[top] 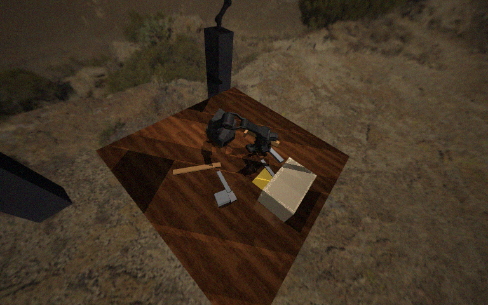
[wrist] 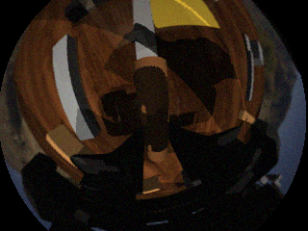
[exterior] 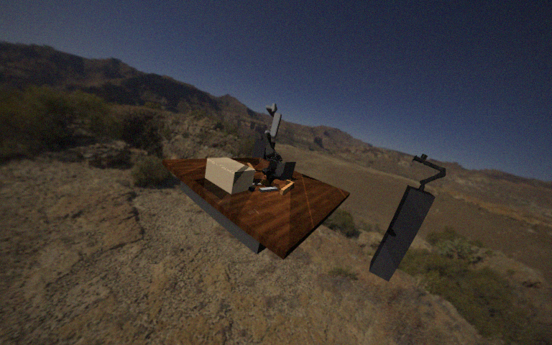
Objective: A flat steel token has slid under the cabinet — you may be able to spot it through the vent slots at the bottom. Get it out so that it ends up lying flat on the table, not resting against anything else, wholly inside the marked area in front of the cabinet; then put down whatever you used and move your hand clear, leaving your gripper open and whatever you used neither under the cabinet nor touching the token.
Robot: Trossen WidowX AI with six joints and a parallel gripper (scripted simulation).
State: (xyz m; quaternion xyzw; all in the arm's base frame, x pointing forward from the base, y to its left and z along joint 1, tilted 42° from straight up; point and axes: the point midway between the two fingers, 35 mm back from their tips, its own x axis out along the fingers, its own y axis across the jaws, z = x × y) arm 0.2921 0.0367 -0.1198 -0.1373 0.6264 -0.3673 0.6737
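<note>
Now: gripper tip 11 cm short of the grey bar and 9 cm to the right of it. Also, from my gripper tip: steel token: 31 cm ahead, 14 cm to the right; then grey block: 42 cm to the right, 7 cm ahead, 1 cm above; then grey scraper: 36 cm to the right, 5 cm ahead.
</note>
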